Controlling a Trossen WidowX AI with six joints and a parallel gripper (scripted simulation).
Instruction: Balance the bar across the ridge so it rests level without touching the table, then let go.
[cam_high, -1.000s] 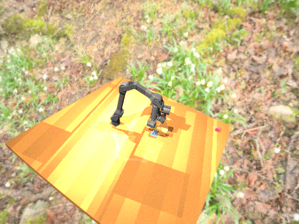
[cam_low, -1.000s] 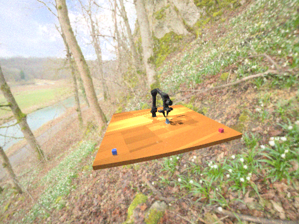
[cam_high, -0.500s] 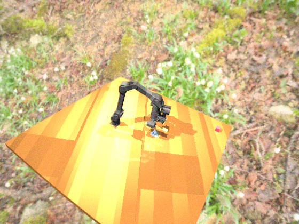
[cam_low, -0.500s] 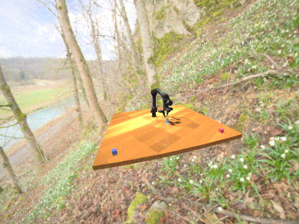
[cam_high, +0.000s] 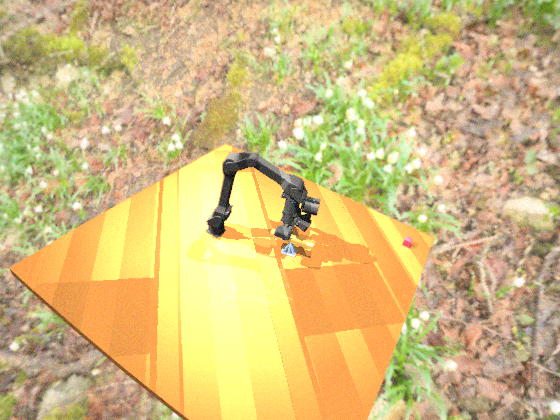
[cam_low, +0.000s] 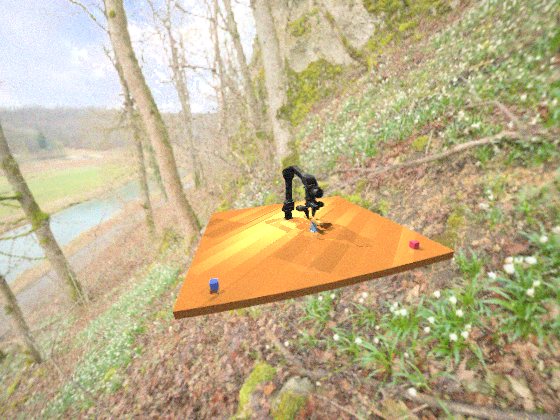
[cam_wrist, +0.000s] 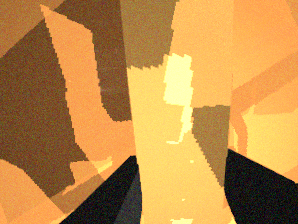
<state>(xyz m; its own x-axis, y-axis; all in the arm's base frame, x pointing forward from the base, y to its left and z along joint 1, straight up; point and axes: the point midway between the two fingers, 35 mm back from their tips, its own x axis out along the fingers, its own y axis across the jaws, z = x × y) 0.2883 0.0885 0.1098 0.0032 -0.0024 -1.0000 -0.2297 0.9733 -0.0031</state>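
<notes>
The bar is 3 cm ahead of my gripper tip and 1 cm to the left of it. Also, from my gripper tip: blue cube 59 cm to the right, 45 cm ahead, 6 cm below; then red cube 45 cm ahead, 41 cm to the left, 6 cm below.
</notes>
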